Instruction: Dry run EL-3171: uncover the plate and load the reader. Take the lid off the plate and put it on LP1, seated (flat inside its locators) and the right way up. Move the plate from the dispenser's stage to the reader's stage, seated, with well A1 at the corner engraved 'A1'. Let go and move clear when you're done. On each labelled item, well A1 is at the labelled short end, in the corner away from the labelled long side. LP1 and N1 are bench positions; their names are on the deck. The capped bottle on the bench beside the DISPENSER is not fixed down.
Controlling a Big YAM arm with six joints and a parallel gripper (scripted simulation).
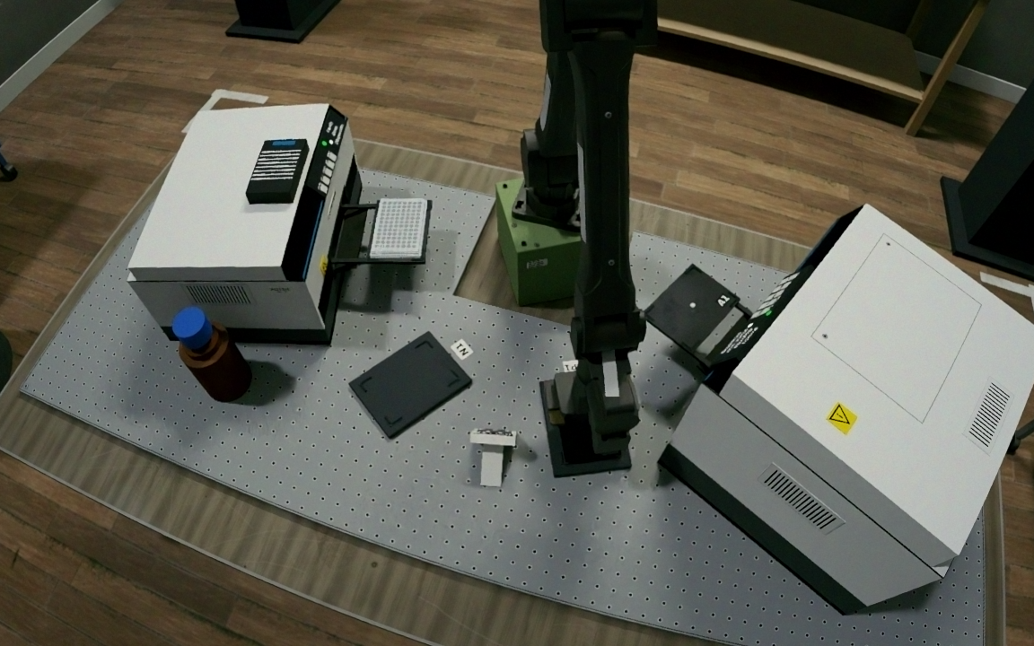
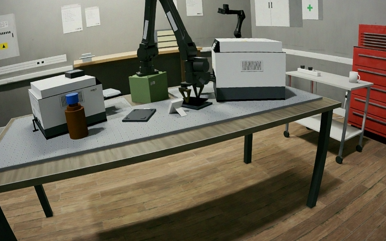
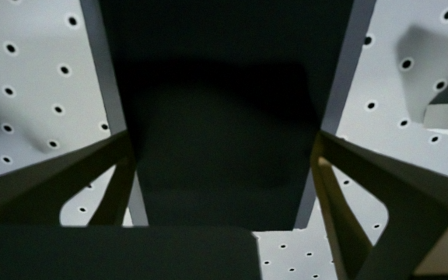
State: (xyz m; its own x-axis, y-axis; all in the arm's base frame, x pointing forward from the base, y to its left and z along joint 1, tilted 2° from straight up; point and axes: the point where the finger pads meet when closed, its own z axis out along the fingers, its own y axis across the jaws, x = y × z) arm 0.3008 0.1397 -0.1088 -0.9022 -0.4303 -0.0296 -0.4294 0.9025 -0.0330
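Right now my hand is 10 mm above the dark lid. Also, from my hand: well plate: 390 mm to the right, 220 mm behind, 60 mm above; then LP1 pad: 30 mm below; then N1 nest: 290 mm to the right, 30 mm below, 10 mm ahead.
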